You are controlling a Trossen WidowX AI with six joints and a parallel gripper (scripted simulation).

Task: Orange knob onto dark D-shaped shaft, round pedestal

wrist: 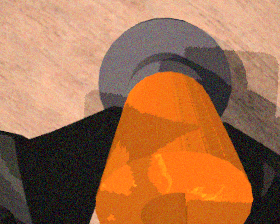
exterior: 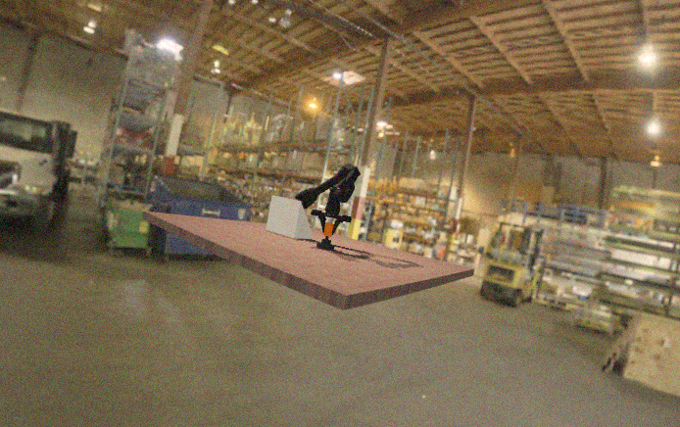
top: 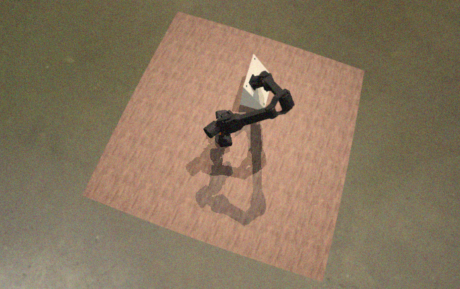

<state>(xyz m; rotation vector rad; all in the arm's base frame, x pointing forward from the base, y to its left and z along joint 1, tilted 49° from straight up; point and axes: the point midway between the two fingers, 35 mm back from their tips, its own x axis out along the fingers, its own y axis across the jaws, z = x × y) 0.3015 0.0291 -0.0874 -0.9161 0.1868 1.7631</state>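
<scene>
The orange knob lies 20 mm above my gripper tip. Round my gripper tip: dark D-shaped shaft: 40 mm below.
</scene>
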